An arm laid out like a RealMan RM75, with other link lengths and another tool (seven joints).
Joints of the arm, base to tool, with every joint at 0 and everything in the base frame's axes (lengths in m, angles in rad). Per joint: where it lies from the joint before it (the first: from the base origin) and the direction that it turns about. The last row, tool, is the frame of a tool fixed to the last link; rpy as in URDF.
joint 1: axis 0 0 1 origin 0 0 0.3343
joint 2: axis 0 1 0 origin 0 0 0
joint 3: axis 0 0 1 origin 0 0 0.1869
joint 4: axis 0 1 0 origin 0 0 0
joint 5: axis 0 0 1 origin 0 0 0.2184
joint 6: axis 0 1 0 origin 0 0 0
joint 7: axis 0 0 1 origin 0 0 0.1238
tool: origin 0.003 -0.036 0.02 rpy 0 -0.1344 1.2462
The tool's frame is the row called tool.
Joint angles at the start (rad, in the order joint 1, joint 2, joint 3, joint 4, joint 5, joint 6, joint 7): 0.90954, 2.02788, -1.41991, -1.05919, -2.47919, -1.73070, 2.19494
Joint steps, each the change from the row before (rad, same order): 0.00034, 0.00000, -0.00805, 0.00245, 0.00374, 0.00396, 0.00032; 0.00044, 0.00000, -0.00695, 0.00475, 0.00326, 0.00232, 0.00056; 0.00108, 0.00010, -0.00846, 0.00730, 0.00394, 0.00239, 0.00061; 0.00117, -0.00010, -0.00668, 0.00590, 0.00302, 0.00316, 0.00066; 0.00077, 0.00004, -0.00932, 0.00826, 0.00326, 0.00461, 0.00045; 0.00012, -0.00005, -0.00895, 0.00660, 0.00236, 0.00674, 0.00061; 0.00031, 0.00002, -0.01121, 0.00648, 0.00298, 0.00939, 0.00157; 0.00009, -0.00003, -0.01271, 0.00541, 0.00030, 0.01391, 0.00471; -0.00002, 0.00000, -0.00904, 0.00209, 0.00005, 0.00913, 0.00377
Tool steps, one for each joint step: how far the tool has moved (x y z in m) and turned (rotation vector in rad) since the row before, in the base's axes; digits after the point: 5 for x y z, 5 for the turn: -0.00014, -0.00042, -0.00157, -0.00337, -0.00139, 0.00273; 0.00053, -0.00065, -0.00156, -0.00467, -0.00231, -0.00058; 0.00084, -0.00090, -0.00204, -0.00666, -0.00337, -0.00167; 0.00057, -0.00049, -0.00155, -0.00396, -0.00245, -0.00076; 0.00119, -0.00073, -0.00213, -0.00533, -0.00412, -0.00136; 0.00104, -0.00033, -0.00185, -0.00225, -0.00350, 0.00017; 0.00079, -0.00021, -0.00220, -0.00105, -0.00353, 0.00165; 0.00079, 0.00043, -0.00205, 0.00477, -0.00527, 0.00274; 0.00024, 0.00028, -0.00130, 0.00361, -0.00366, 0.00281
